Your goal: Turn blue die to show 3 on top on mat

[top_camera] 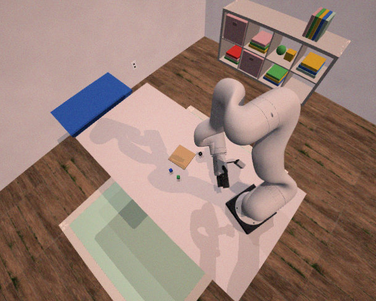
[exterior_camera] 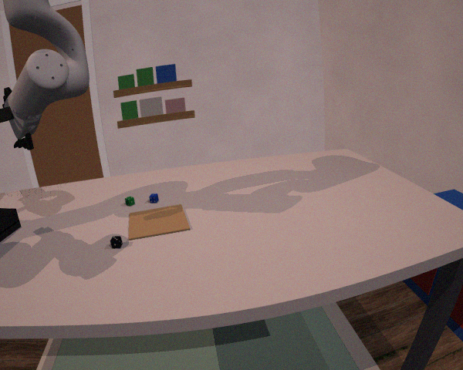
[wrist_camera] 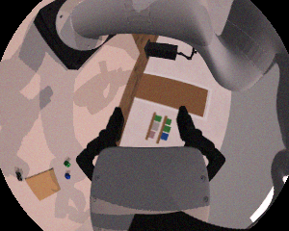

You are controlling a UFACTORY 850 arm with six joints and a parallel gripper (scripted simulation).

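The black die is 29 cm ahead of my hand, 15 cm to the right of it and 27 cm below it. Round my hand: tan mat 37 cm ahead, 5 cm to the right, 27 cm below; blue die 35 cm ahead, 8 cm to the left, 27 cm below; green die 27 cm ahead, 8 cm to the left, 27 cm below.
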